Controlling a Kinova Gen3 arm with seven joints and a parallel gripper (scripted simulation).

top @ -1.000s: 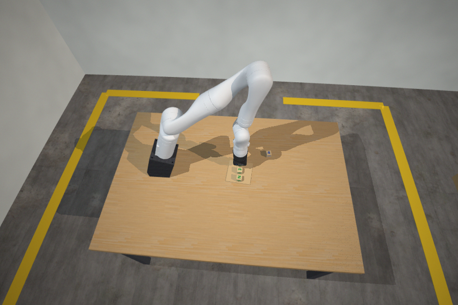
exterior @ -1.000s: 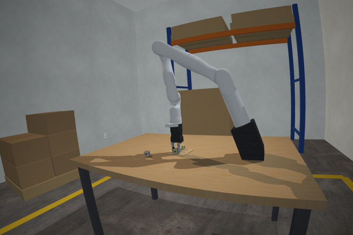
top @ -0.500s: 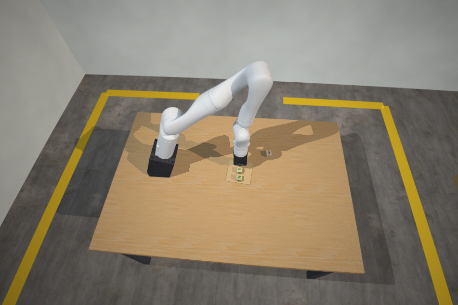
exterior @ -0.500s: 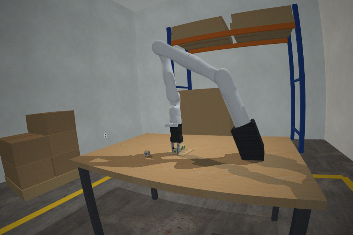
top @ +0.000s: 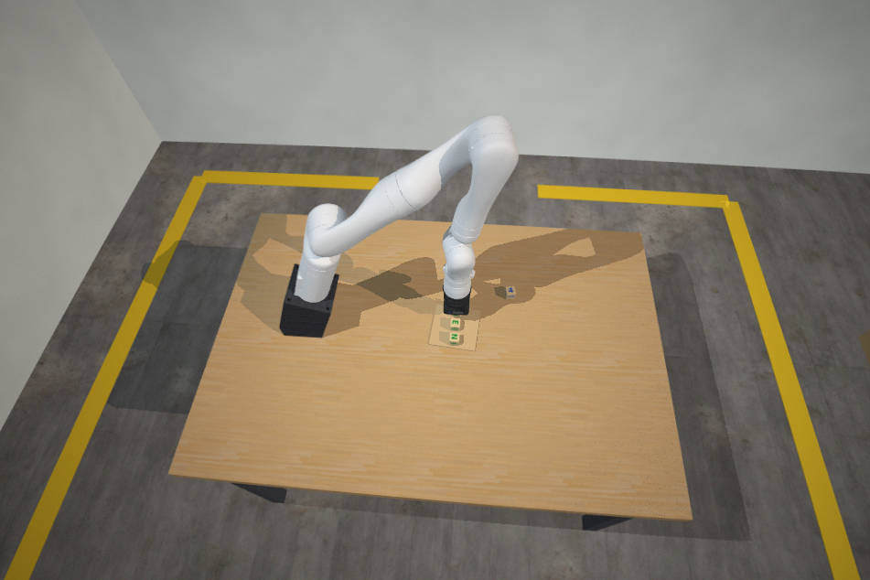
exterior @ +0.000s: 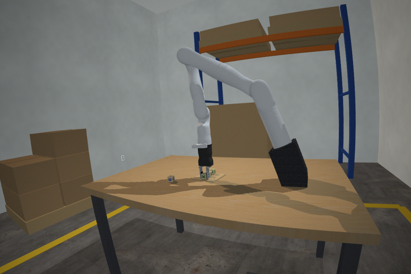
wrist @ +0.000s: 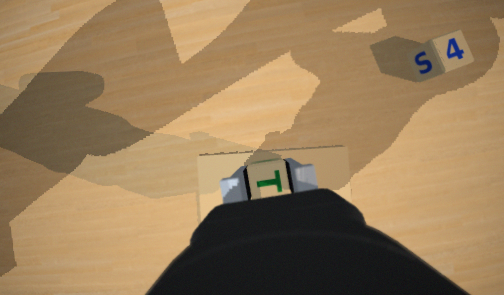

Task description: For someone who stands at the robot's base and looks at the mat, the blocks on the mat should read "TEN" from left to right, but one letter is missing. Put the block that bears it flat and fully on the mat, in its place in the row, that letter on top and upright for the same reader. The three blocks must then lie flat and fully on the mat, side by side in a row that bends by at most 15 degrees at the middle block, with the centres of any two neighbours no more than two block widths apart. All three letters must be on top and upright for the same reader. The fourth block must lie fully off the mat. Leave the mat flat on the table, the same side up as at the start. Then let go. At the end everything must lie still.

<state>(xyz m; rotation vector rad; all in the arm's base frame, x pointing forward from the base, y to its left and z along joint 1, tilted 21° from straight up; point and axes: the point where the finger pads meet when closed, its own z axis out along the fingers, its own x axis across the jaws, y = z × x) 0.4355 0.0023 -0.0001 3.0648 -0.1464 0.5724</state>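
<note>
My hand is 1 cm above the T block. From my hand the other things lie so: mat 5 cm to the right, 3 cm below, 1 cm behind; then E block 5 cm to the right, 1 cm below, 1 cm behind.
</note>
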